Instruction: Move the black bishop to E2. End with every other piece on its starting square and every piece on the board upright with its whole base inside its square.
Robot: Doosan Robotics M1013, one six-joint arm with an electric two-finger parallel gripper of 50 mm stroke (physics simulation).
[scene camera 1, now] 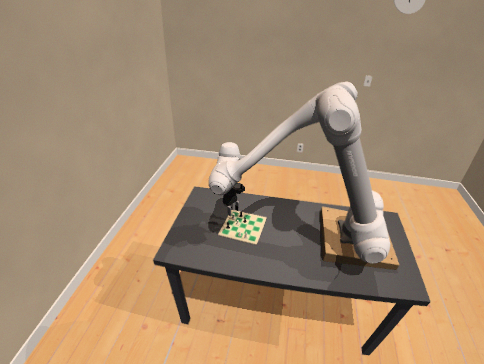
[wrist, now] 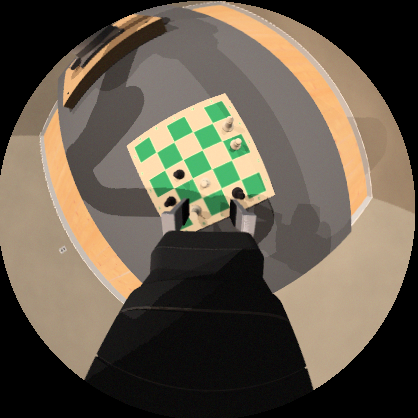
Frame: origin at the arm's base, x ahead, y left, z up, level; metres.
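Seen in the pictures: gripper, fingertip midpoint: (scene camera 1: 233, 212) (wrist: 209, 206).
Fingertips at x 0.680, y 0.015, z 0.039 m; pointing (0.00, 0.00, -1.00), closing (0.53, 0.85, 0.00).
Observation:
A point is followed by its place in that frame.
The green and cream board (scene camera 1: 261, 231) {z -0.040, x 0.512, y 0.046 m} (wrist: 223, 98) {z -0.037, x 0.533, y 0.136 m} lies on the dark table. Three black pieces stand on it: one (scene camera 1: 245, 220) {z -0.026, x 0.614, y -0.007 m} (wrist: 178, 174) {z -0.009, x 0.621, y -0.006 m} further in, one (scene camera 1: 241, 214) {z -0.023, x 0.647, y -0.049 m} (wrist: 170, 201) {z -0.026, x 0.650, y -0.048 m} near the left edge in the wrist view, and one (scene camera 1: 228, 225) {z -0.019, x 0.697, y 0.062 m} (wrist: 238, 193) {z -0.001, x 0.694, y 0.058 m} near the right finger in that view. I cannot tell which is the bishop. My gripper (scene camera 1: 233, 210) {z 0.039, x 0.680, y 0.015 m} (wrist: 209, 206) {z 0.039, x 0.680, y 0.015 m} is open and empty, a little above the board's far-left edge in the scene view. In the wrist view a white piece (wrist: 196, 211) {z -0.024, x 0.689, y -0.017 m} shows between the fingers, beyond their tips.
Another white piece (wrist: 204, 183) {z -0.006, x 0.655, y 0.022 m} stands near the black ones. Two more white pieces (wrist: 228, 124) {z -0.019, x 0.590, y 0.107 m} (wrist: 236, 144) {z -0.016, x 0.627, y 0.098 m} stand near the opposite edge of the board. The robot's wooden base plate (scene camera 1: 327, 235) {z 0.013, x 0.157, y 0.053 m} (wrist: 117, 54) {z -0.026, x 0.174, y 0.023 m} is on the table, on the right in the scene view.

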